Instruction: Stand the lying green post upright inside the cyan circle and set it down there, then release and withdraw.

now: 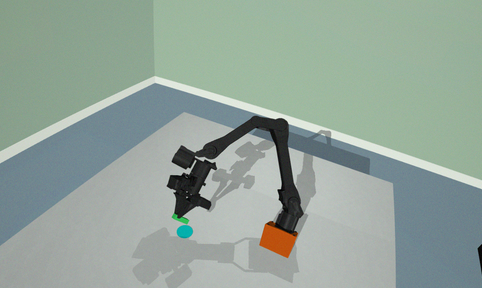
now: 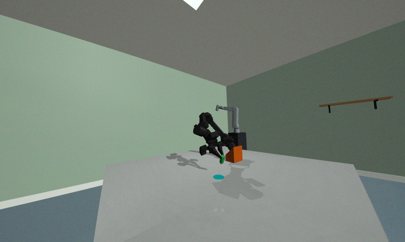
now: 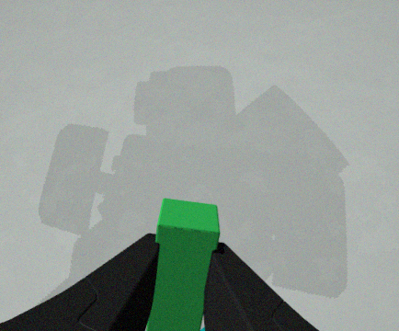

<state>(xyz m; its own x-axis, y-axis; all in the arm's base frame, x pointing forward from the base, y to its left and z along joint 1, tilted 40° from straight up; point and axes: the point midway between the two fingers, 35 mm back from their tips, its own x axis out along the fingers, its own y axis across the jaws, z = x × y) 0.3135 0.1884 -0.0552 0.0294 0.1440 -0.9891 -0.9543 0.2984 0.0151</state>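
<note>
Right now the cyan circle is 120 mm below my gripper tip and 40 mm to the right of it. Also, from my gripper tip: green post (10 mm to the right, 10 mm below, 10 mm behind).
</note>
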